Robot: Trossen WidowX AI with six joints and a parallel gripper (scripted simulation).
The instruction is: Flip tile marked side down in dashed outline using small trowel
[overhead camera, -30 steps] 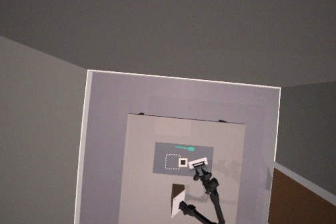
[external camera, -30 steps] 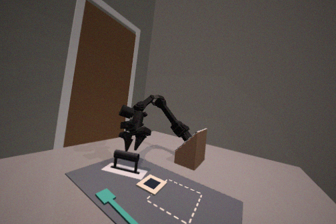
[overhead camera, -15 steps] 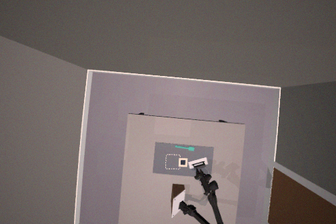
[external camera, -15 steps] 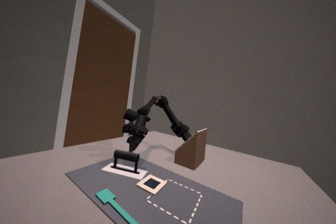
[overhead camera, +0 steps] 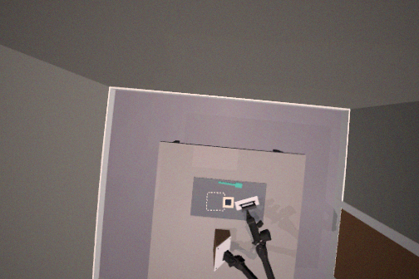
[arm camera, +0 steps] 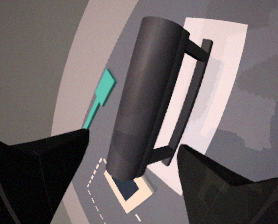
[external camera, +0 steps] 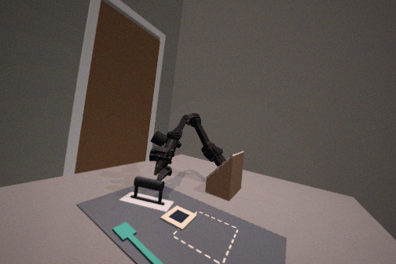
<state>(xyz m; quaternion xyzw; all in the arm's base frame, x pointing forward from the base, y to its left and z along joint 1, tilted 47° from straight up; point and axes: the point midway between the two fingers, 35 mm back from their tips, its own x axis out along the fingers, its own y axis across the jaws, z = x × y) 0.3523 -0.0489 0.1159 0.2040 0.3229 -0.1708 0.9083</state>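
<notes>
Right now the tile is 150 mm to the left of my gripper tip and 80 mm below it. The rest, counted from my gripper tip: grey mat (20 mm ahead, 150 mm to the left, 110 mm below); teal trowel (160 mm ahead, 150 mm to the left, 80 mm below).
</notes>
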